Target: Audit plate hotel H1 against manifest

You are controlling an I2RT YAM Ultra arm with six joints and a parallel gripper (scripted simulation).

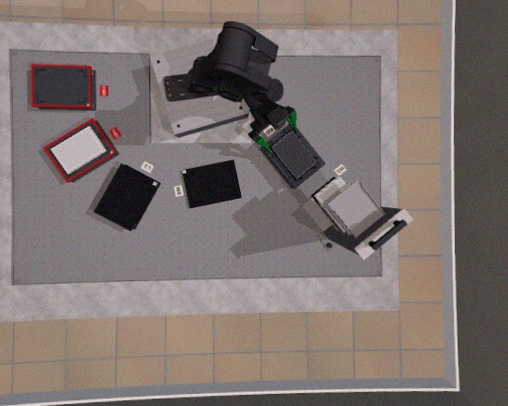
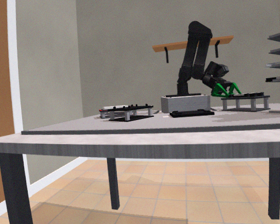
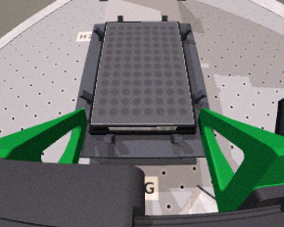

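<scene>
Right now my hand is 50 mm short of the regrip nest RG, 30 mm to the right of it and 10 mm above it. The rest, counted from my hand: recovery nest N6: 230 mm to the right, 90 mm ahead, 60 mm below; then H1 tag: 180 mm to the left, 110 mm ahead, 70 mm below; then landing nest L1: 480 mm to the right, 100 mm ahead, 20 mm below.
</scene>
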